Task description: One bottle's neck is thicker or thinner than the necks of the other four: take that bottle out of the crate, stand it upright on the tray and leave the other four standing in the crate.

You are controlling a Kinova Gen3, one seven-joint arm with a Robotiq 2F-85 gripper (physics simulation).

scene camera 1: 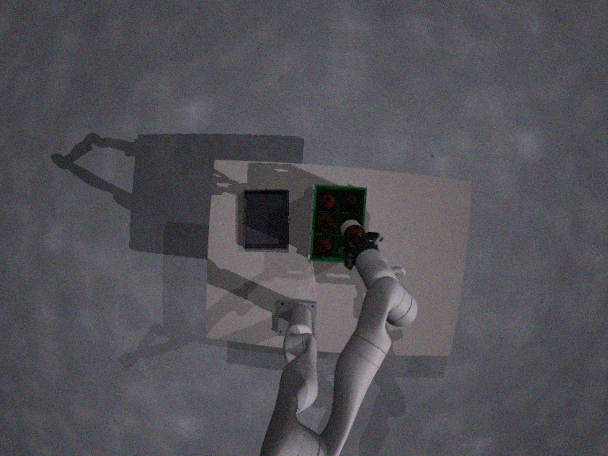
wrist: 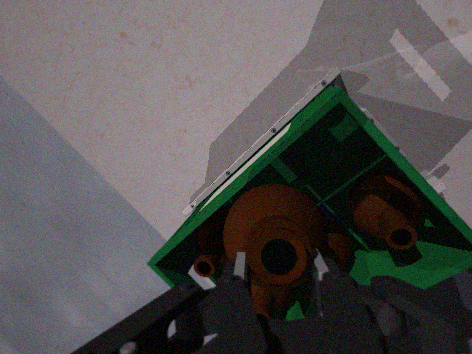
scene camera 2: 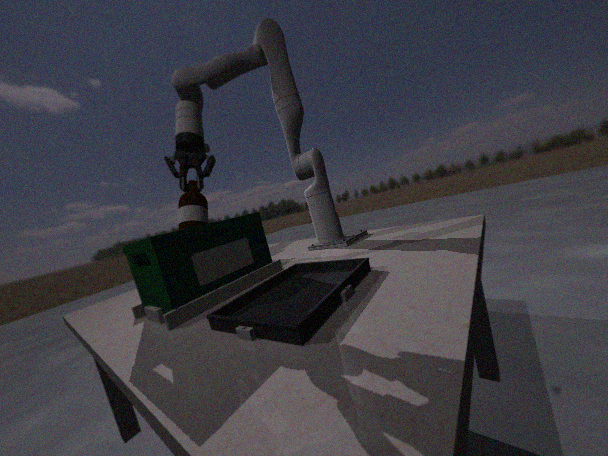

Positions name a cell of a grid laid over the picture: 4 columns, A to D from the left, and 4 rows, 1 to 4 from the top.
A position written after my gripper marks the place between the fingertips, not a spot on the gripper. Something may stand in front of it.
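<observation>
My gripper (scene camera 2: B2) is here in the scene, and the wrist view has my gripper as well (wrist: C4).
</observation>
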